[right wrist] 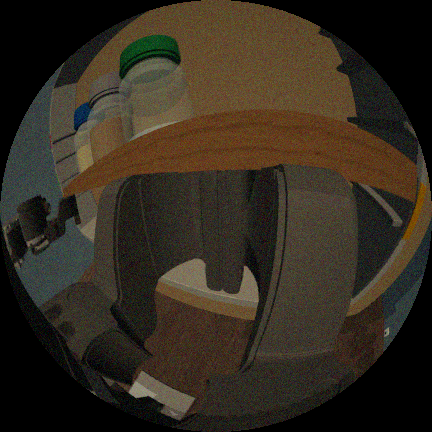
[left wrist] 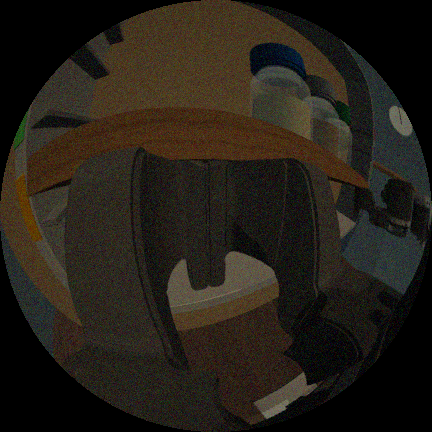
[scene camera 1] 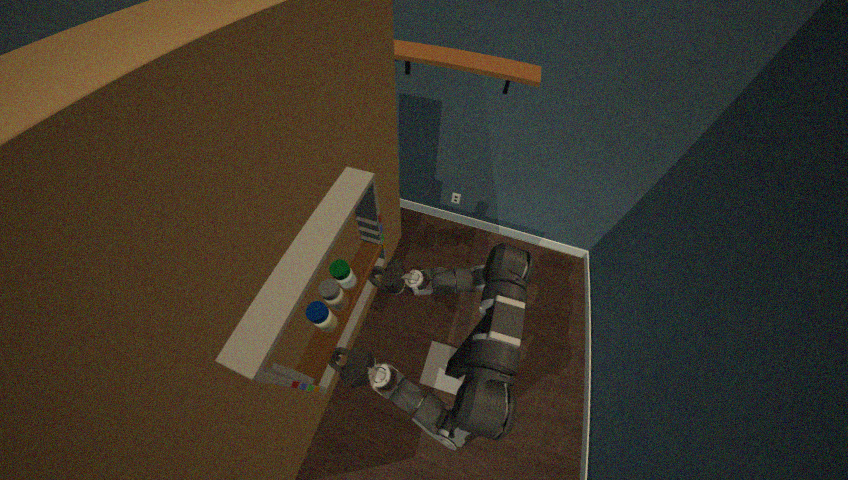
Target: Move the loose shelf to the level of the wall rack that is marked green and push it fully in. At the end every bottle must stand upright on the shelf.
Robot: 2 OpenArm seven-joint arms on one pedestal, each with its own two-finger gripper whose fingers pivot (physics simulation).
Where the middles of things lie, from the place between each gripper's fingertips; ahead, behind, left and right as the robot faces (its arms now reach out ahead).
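Counting from my right hand, I find the green-capped bottle (right wrist: 153, 92) 10 cm above it, 6 cm to the left of it and 4 cm ahead of it. The rack frame (scene camera 1: 247, 350) is 14 cm above my right hand, 13 cm to the left of it and 3 cm ahead of it, while the wooden shelf (scene camera 1: 318, 353) is 3 cm above that same hand, 13 cm to the left of it and 3 cm ahead of it. The pedestal base plate (scene camera 1: 433, 375) is 43 cm below my right hand, 39 cm behind it and 13 cm to the left of it.
As for the wooden shelf, my left hand is 30 mm below it, 30 mm short of it and 140 mm to the left of it; going by their middles, the shelf is the nearest to my left hand of the things named here. The green-capped bottle is 100 mm above my left hand, 40 mm ahead of it and 210 mm to the right of it. I have the left hand to count from for the rack frame too: 140 mm above it, 30 mm ahead of it, 150 mm to the right of it. The pedestal base plate is 430 mm below my left hand, 390 mm behind it and 140 mm to the right of it, and going by their middles it is the farthest from that hand of the things named here.
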